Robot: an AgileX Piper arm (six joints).
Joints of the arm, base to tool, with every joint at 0 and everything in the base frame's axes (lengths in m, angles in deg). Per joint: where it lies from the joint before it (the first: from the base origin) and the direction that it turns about. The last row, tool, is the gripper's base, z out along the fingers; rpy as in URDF.
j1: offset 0 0 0.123 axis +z
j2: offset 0 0 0 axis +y
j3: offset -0.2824 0 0.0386 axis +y
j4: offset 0.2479 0 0.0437 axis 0.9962 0 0.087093
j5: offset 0 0 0 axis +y
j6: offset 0.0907 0 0.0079 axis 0.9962 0 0.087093
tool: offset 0 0 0 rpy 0 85.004 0
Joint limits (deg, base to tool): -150..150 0..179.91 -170..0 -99.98..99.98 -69.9..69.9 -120..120
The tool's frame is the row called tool.
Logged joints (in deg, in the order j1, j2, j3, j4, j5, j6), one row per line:
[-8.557, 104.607, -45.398, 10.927, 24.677, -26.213]
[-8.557, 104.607, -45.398, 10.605, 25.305, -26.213]
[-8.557, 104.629, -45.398, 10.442, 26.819, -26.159]
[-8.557, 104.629, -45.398, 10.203, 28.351, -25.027]
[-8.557, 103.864, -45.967, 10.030, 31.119, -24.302]
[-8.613, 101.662, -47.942, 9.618, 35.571, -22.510]
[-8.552, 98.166, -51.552, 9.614, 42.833, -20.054]
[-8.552, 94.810, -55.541, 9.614, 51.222, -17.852]
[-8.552, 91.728, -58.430, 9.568, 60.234, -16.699]
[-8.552, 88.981, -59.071, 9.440, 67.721, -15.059]
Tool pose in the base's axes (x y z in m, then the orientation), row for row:
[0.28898, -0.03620, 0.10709, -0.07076, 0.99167, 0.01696, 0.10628]
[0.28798, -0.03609, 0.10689, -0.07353, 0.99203, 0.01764, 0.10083]
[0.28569, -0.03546, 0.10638, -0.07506, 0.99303, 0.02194, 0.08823]
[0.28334, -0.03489, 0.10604, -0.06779, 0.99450, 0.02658, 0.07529]
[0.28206, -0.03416, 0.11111, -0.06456, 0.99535, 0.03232, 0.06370]
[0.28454, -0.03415, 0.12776, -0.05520, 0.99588, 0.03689, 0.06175]
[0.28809, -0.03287, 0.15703, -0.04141, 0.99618, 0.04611, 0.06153]
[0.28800, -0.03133, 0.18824, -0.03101, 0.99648, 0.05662, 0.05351]
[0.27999, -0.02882, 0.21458, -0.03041, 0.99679, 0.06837, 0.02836]
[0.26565, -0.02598, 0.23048, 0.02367, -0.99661, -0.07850, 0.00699]
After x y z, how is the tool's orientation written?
As a quaternion, x y z w.
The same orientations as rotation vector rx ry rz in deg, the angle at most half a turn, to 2 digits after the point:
[-11.94, 167.35, 2.86]
[-12.45, 167.94, 2.99]
[-12.80, 169.35, 3.74]
[-11.65, 170.91, 4.57]
[-11.17, 172.24, 5.59]
[-9.56, 172.54, 6.39]
[-7.18, 172.61, 7.99]
[-5.40, 173.50, 9.86]
[-5.38, 176.25, 12.09]
[4.24, -178.60, -14.07]

